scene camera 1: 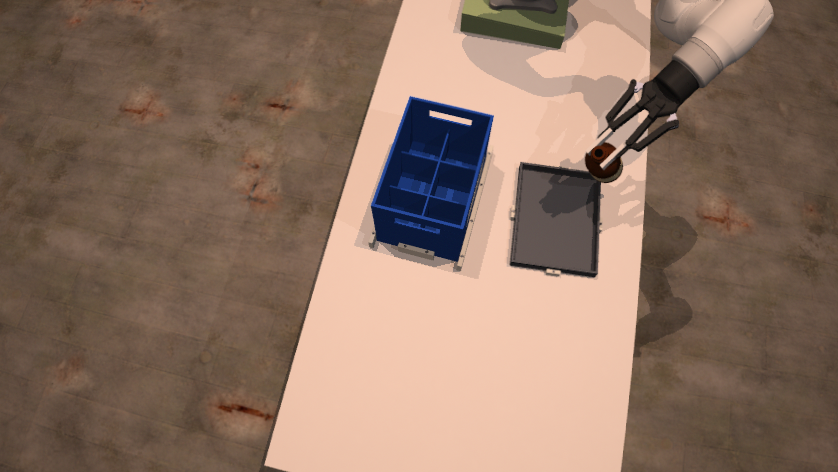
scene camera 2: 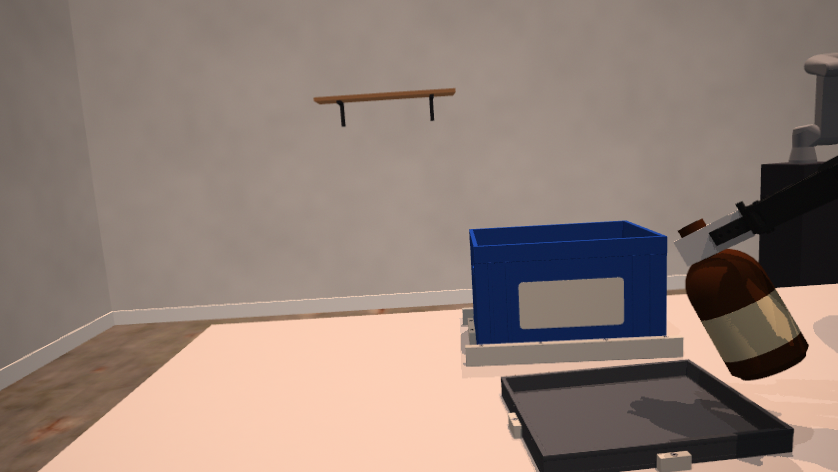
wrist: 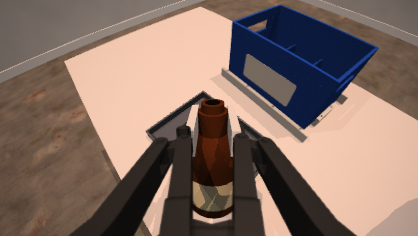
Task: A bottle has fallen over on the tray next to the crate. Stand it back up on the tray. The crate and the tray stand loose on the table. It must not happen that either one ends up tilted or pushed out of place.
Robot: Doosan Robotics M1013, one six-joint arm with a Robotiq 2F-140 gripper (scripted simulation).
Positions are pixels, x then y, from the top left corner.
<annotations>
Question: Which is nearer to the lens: the brown bottle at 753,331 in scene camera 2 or the dark grey tray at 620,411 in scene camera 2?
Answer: The brown bottle.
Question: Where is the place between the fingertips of my gripper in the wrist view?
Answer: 212,115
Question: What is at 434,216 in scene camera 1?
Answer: A blue crate.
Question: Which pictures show the brown bottle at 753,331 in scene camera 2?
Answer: Scene camera 1, scene camera 2 and the wrist view: all of them.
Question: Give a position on a dark grey tray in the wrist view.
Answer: At 166,127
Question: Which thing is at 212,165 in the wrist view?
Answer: A brown bottle.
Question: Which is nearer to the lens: the brown bottle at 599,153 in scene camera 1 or the dark grey tray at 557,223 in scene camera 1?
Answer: The brown bottle.
</annotations>
